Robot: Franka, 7 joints.
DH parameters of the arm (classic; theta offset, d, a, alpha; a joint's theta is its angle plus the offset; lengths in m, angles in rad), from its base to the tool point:
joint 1: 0 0.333 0 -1.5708
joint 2: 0 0 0 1.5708
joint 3: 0 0.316 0.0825 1.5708
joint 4: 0 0 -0.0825 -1.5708
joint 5: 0 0.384 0 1.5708
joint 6: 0 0 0.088 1.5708
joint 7: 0 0.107 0 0
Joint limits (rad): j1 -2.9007..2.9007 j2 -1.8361..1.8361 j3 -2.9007..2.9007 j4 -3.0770..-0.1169 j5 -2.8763..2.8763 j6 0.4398..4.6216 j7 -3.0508..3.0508
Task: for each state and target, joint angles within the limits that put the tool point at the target. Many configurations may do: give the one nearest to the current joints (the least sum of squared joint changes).
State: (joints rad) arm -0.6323 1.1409 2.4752 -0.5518 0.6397 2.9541 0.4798
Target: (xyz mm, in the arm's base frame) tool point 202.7 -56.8 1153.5
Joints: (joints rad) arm -0.8291 0.6262 2.9007 -0.7736 0.5935 2.8193 0.4798
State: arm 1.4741 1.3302 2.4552 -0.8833 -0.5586 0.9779 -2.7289
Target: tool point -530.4 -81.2 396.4
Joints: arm 2.2357 1.5651 1.8591 -1.6161 -0.5601 0.8918 -2.7289
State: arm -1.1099 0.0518 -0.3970 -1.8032 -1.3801 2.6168 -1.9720
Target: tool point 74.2 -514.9 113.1
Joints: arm -1.1227 0.5763 -0.3208 -2.1854 -1.3933 2.6060 -1.9720
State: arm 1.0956 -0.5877 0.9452 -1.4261 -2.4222 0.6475 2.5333
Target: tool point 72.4 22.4 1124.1
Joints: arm 0.9600 -0.3707 0.1087 -0.9529 -2.4307 1.2800 2.5333
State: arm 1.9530 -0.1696 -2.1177 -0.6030 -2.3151 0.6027 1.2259
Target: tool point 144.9 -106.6 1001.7
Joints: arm 2.0357 -0.0045 -2.0362 -0.6102 -2.1637 0.4398 1.2259
